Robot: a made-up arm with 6 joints.
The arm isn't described. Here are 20 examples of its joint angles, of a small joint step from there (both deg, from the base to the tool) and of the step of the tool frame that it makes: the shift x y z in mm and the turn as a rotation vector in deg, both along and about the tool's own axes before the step.
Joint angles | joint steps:
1: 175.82 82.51 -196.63 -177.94 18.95 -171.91 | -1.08 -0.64 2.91 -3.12 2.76 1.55
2: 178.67 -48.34 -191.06 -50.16 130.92 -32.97 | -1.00 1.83 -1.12 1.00 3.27 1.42
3: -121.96 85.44 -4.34 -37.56 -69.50 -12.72 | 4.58 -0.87 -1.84 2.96 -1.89 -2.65
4: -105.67 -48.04 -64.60 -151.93 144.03 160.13 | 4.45 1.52 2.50 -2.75 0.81 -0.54
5: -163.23 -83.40 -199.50 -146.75 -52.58 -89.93 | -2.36 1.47 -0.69 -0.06 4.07 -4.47
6: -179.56 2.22 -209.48 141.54 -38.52 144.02 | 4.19 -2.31 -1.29 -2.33 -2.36 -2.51
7: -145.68 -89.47 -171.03 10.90 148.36 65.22 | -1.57 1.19 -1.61 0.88 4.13 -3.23
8: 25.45 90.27 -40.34 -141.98 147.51 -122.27 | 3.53 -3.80 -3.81 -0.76 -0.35 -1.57
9: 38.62 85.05 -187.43 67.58 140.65 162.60 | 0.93 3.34 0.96 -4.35 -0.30 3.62
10: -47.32 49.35 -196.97 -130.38 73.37 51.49 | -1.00 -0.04 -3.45 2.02 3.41 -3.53
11: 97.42 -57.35 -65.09 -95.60 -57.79 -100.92 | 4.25 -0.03 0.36 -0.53 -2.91 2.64
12: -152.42 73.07 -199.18 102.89 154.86 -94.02 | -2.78 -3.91 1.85 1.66 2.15 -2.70
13: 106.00 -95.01 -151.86 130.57 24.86 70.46 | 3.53 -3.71 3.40 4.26 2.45 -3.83
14: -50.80 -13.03 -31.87 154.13 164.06 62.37 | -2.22 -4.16 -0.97 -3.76 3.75 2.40
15: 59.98 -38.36 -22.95 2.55 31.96 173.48 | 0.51 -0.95 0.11 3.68 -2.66 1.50
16: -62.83 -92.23 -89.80 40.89 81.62 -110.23 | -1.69 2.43 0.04 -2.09 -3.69 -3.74
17: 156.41 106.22 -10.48 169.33 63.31 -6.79 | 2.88 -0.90 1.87 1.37 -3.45 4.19
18: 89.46 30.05 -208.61 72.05 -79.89 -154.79 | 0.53 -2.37 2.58 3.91 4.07 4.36
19: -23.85 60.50 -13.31 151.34 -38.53 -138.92 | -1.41 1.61 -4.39 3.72 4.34 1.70
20: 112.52 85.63 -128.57 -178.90 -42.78 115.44 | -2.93 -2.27 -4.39 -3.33 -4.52 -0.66
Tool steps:
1: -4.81 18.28 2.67 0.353 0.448 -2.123
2: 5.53 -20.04 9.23 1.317 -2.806 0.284
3: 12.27 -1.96 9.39 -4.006 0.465 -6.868
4: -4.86 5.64 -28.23 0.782 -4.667 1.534
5: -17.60 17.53 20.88 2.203 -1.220 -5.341
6: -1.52 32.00 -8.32 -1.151 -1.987 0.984
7: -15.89 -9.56 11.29 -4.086 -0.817 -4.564
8: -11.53 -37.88 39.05 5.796 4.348 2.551
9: -1.16 -48.00 24.54 -0.685 2.222 9.092
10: -3.56 22.18 23.06 -4.262 -4.277 -0.933
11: -1.74 5.28 -14.52 -6.175 -2.582 3.493
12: 42.34 -12.52 -18.34 0.700 -2.259 -3.712
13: -47.24 -27.52 -16.89 1.455 -4.437 0.165
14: -10.60 19.20 34.83 -8.642 0.476 3.652
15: -1.23 0.52 -7.76 -1.834 -3.666 4.197
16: -13.88 16.42 22.97 -0.142 -4.373 -2.869
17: 10.90 1.66 -16.47 2.332 5.109 2.654
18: 18.26 -2.73 8.71 5.798 1.660 5.097
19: 27.71 -11.68 -3.05 6.728 3.739 5.695
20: -25.13 37.63 -46.36 -2.962 -1.330 -0.033
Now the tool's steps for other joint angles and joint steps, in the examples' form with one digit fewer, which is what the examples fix.
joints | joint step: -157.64 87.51 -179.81 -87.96 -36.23 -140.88 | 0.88 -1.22 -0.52 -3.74 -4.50 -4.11
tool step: -21.2 2.4 -0.5 -3.99 -3.73 -8.08
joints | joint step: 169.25 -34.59 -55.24 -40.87 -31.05 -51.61 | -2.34 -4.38 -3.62 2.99 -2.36 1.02
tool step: 7.0 55.8 -37.4 -10.10 -1.27 -0.26
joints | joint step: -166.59 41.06 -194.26 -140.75 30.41 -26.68 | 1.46 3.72 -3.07 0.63 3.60 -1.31
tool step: 17.5 -1.4 -22.3 2.07 -1.94 0.38
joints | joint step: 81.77 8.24 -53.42 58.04 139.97 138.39 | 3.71 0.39 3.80 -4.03 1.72 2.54
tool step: -3.1 -24.8 23.2 -1.96 6.42 9.06
